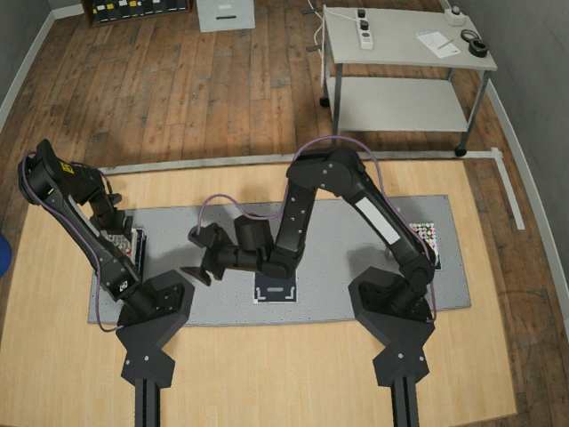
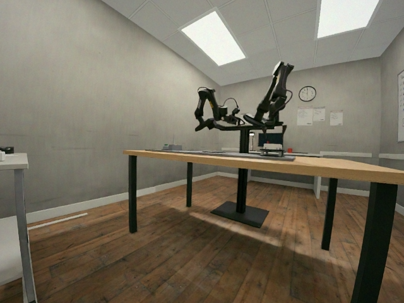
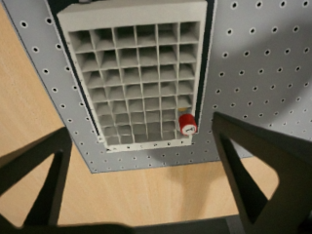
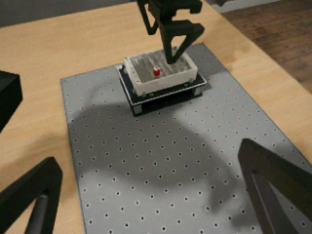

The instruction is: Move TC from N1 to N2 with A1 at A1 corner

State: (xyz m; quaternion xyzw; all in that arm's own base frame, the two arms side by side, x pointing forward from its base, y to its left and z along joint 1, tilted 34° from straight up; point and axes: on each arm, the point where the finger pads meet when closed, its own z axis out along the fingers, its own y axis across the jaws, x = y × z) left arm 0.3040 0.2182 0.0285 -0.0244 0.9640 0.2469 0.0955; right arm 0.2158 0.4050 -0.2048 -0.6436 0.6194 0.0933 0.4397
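The white tube carrier TC is 6 cm below my left hand. The rest, counted from my left hand: grey forceps holder H1: 81 cm to the right, 10 cm below, 4 cm ahead; transfer nest N1: 46 cm to the right, 11 cm below, 6 cm behind; black raised nest N2: 8 cm below.
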